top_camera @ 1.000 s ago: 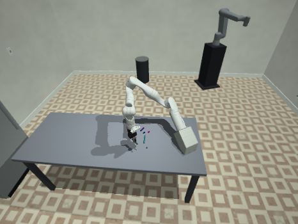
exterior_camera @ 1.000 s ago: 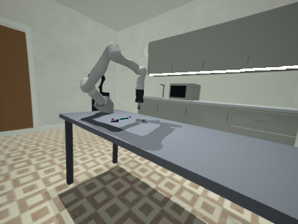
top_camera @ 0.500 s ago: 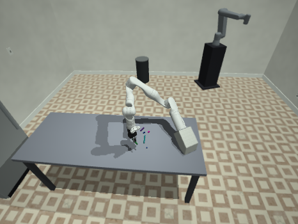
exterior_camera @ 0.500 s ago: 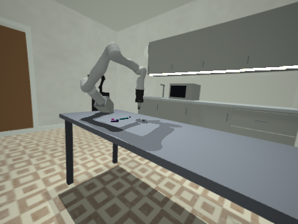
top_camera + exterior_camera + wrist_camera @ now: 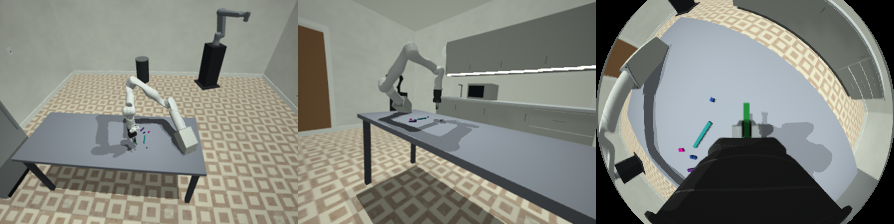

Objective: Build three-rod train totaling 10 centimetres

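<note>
Now: hand 11 cm past the purple rod, 22 cm to the left of it and 11 cm above it. From my hand the other things lie so: magenta rod (17 cm behind, 17 cm to the right, 11 cm below); turquoise rod (11 cm behind, 8 cm to the right, 11 cm below); green rod (1 cm below).
</note>
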